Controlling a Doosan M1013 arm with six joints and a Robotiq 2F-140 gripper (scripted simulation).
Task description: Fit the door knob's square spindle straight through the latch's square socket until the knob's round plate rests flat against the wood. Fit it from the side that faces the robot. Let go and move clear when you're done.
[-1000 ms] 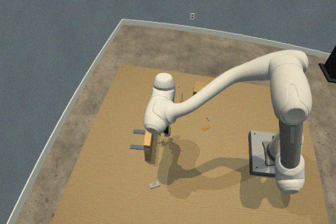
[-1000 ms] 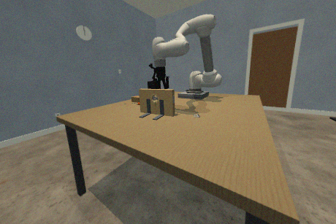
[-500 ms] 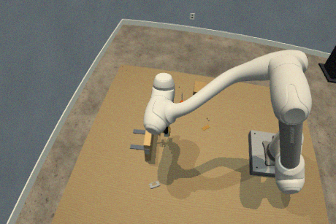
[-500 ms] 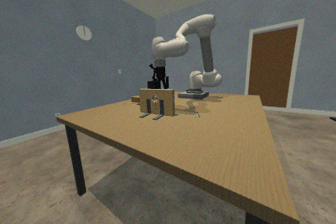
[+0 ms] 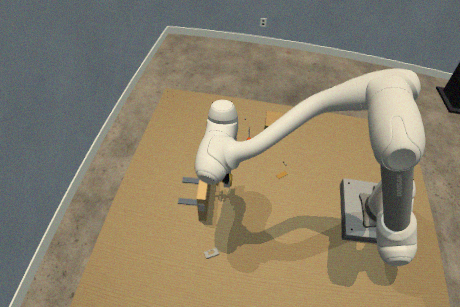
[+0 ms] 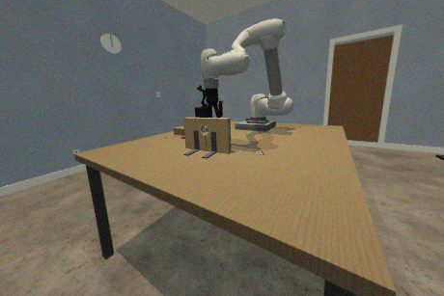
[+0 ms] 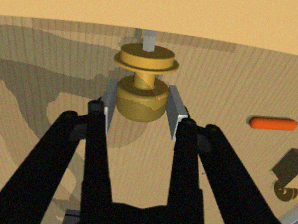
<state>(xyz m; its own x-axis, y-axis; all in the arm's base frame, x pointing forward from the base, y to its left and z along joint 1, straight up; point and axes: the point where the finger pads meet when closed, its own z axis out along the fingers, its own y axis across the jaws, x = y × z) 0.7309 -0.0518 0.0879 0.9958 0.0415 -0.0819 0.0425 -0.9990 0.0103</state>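
Now: hand 30 mm short of the brass door knob and 30 mm above it. From my hand the other things lie so: latch socket (90 mm ahead, 30 mm below); then wooden box (210 mm behind, 480 mm to the right, 120 mm below); then wood panel (90 mm ahead, 40 mm below).
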